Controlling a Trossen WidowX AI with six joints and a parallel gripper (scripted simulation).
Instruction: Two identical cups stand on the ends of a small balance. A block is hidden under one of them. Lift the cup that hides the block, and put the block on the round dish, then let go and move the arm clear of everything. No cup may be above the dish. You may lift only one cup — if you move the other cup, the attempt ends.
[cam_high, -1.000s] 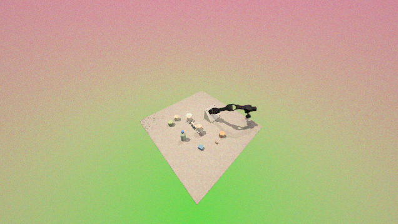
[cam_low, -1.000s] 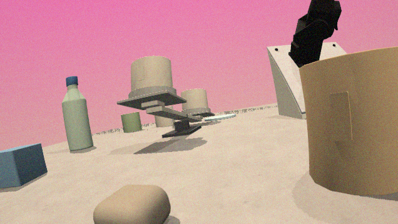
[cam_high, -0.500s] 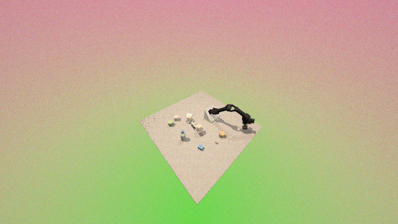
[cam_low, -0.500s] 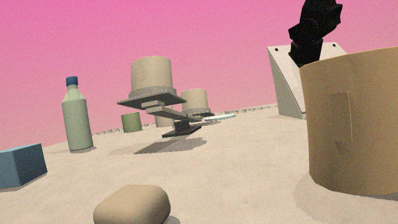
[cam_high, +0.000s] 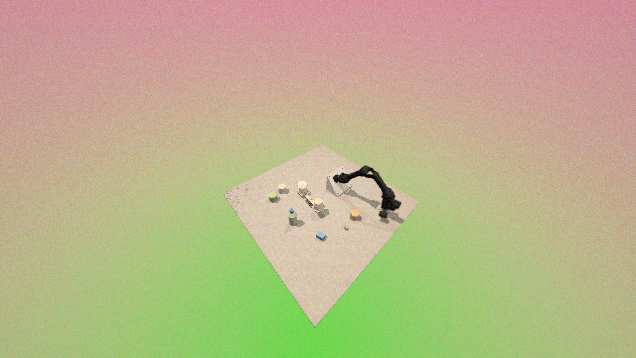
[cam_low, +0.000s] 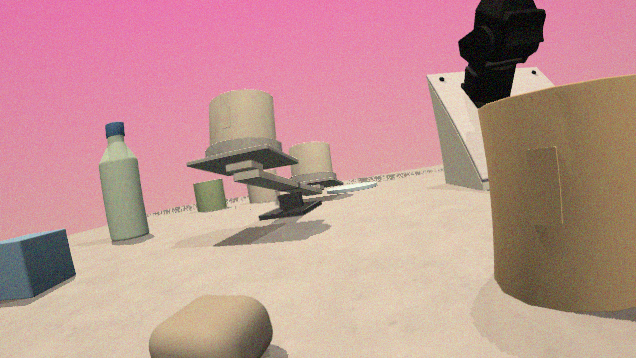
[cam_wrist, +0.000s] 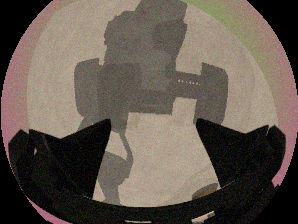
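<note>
Right now the grey block is 650 mm to the right of my gripper tip, 320 mm ahead of it and 30 mm above it. From my gripper tip the other things lie so: blue box 530 mm ahead, 230 mm to the right, 10 mm above; tan rounded lump 330 mm ahead, 140 mm to the right; balance 520 mm to the right, 350 mm ahead, 30 mm above.
</note>
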